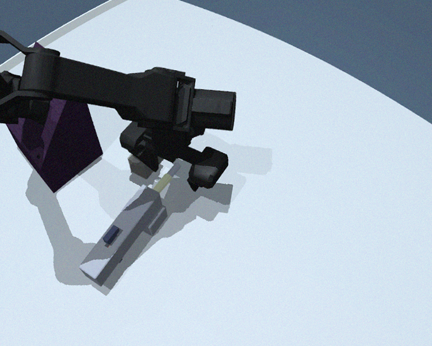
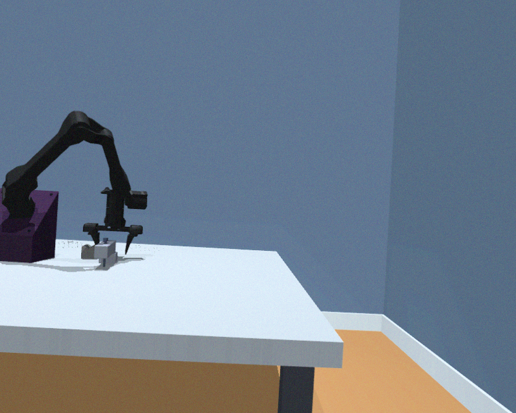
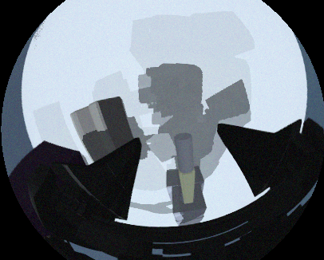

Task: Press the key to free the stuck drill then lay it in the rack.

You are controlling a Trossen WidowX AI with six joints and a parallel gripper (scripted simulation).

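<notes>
The drill is 5 cm to the right of my gripper tip and 3 cm above it. Also, from my gripper tip: grey rack (8 cm behind, 1 cm to the left); blue key (18 cm to the right, 4 cm above, 1 cm ahead); long housing (15 cm to the right, 3 cm above, 1 cm ahead).
</notes>
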